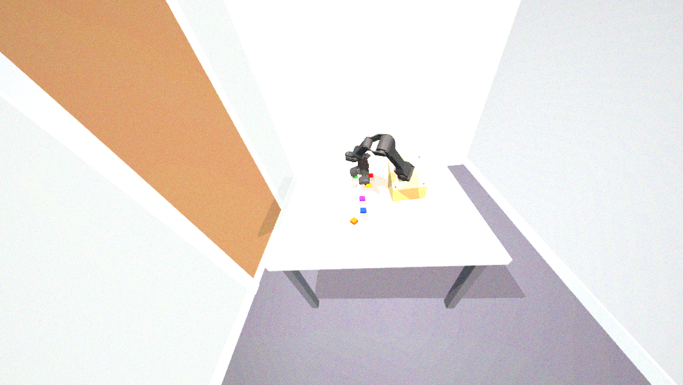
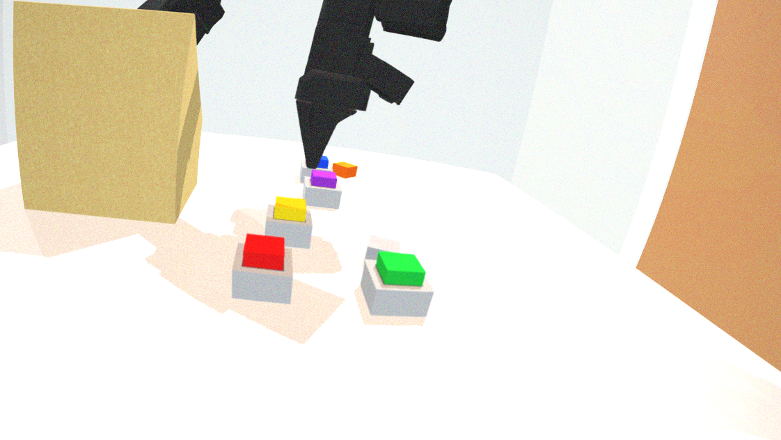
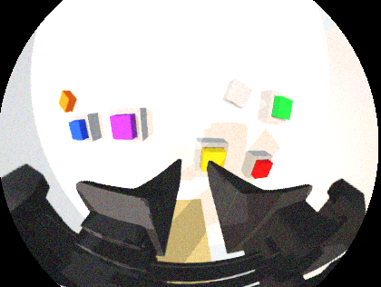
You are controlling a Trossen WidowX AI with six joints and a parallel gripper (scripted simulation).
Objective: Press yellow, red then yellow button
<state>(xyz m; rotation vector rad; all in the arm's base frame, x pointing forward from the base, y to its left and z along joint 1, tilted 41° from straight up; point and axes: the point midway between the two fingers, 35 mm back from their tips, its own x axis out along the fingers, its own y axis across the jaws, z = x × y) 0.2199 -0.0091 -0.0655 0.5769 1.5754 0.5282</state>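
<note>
Now: the yellow button 2 cm behind my gripper tip, 3 cm to the right of it and 4 cm below it. The rest, counted from my gripper tip: purple button: 3 cm ahead, 9 cm to the left, 4 cm below; red button: 4 cm behind, 13 cm to the right, 4 cm below; green button: 7 cm ahead, 14 cm to the right, 4 cm below.
</note>
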